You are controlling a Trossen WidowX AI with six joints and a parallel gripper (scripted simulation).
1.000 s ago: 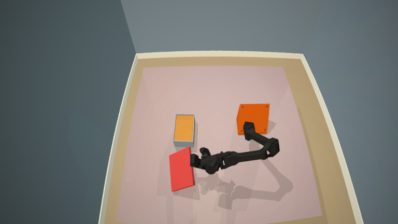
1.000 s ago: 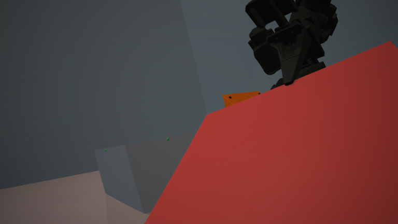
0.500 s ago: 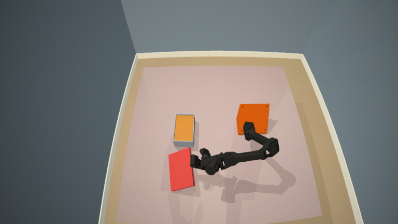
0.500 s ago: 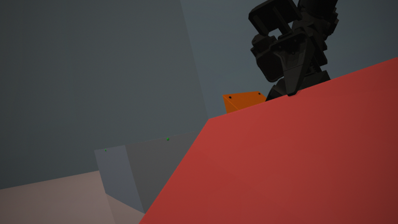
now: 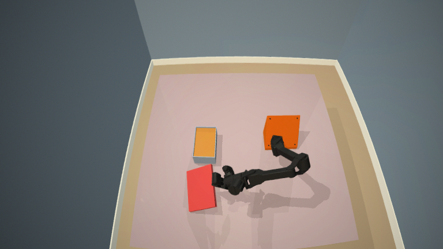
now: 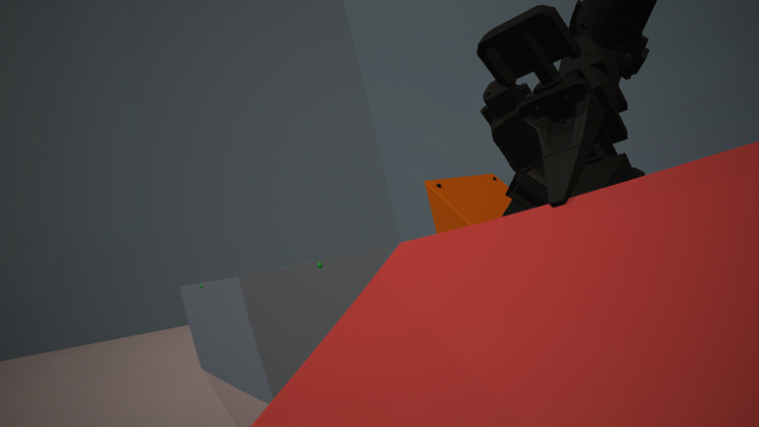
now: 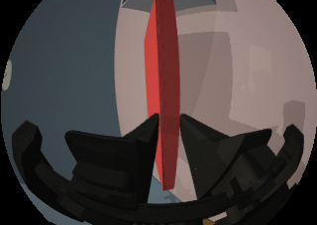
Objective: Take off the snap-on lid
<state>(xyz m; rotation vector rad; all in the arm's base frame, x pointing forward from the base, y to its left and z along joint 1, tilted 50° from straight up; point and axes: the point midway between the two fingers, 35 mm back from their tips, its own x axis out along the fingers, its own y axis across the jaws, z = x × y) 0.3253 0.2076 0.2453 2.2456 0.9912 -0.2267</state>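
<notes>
Right now the red lid is 7 cm ahead of my gripper tip, 2 cm to the left of it and 3 cm below it. Round my gripper tip: grey storage box (8 cm ahead, 26 cm to the right, 4 cm below).
</notes>
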